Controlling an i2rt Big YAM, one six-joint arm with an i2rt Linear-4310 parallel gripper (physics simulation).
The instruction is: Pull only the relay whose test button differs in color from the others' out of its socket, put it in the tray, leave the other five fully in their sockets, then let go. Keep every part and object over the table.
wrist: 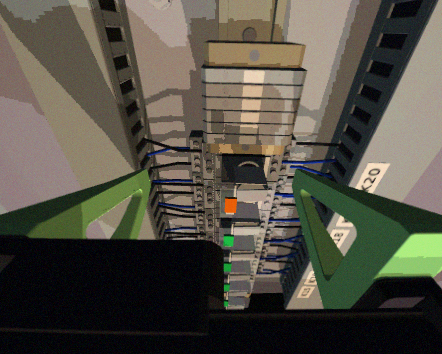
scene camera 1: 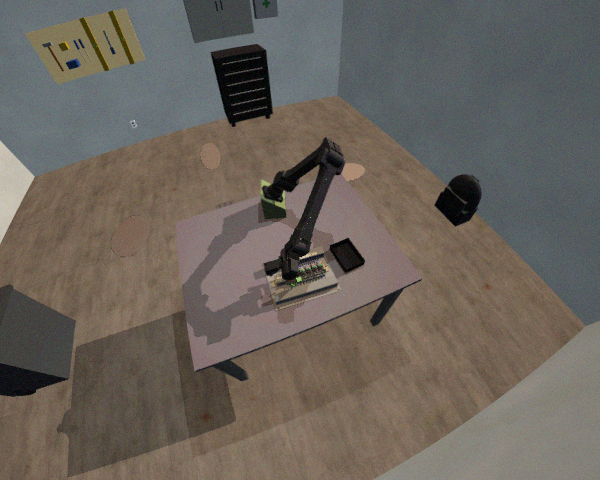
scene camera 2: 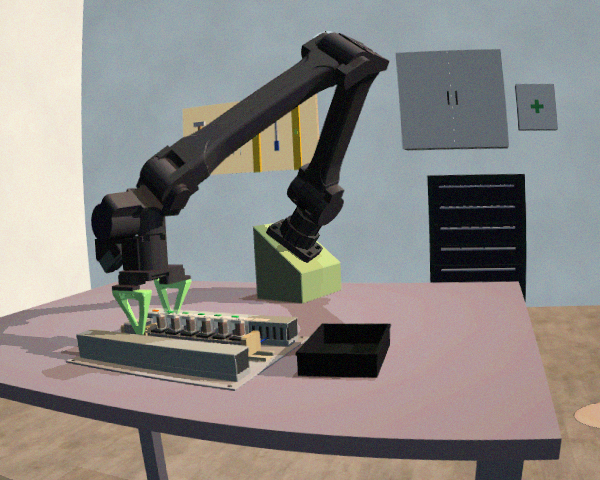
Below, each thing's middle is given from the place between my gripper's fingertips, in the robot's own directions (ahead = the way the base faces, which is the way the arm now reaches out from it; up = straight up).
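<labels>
Panel plate (scene camera 2: 256,367): 40 mm below my hand, 20 mm behind it, 50 mm to the left of it.
</labels>
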